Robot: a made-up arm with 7 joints. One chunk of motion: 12 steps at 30 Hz.
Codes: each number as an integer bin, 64 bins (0 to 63) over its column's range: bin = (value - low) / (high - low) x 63, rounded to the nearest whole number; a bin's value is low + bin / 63 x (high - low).
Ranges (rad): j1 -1.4..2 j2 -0.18..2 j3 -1.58..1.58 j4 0..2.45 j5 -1.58..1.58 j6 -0.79..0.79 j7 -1.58..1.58
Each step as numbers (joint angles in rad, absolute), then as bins.
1 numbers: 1.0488 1.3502 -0.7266 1.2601 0.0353 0.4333 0.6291
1 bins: 45 44 17 32 32 49 44
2 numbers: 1.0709 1.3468 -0.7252 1.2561 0.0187 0.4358 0.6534
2 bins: 46 44 17 32 32 49 45
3 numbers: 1.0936 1.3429 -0.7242 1.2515 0.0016 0.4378 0.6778
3 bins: 46 44 17 32 32 49 45
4 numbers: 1.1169 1.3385 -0.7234 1.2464 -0.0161 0.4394 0.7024
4 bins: 47 44 17 32 31 49 46
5 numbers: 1.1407 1.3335 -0.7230 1.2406 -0.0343 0.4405 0.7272
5 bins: 47 44 17 32 31 49 46
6 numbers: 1.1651 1.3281 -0.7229 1.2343 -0.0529 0.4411 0.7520
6 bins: 48 44 17 32 30 49 46
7 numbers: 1.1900 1.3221 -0.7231 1.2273 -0.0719 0.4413 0.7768
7 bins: 48 43 17 32 30 49 47
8 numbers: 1.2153 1.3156 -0.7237 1.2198 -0.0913 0.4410 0.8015
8 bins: 48 43 17 31 30 49 47
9 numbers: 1.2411 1.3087 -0.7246 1.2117 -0.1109 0.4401 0.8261
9 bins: 49 43 17 31 29 49 48
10 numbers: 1.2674 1.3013 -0.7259 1.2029 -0.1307 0.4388 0.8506
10 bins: 49 43 17 31 29 49 48
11 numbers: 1.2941 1.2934 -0.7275 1.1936 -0.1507 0.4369 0.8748
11 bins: 50 43 17 31 28 49 49
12 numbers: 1.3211 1.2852 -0.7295 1.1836 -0.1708 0.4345 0.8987
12 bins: 50 42 17 30 28 49 49
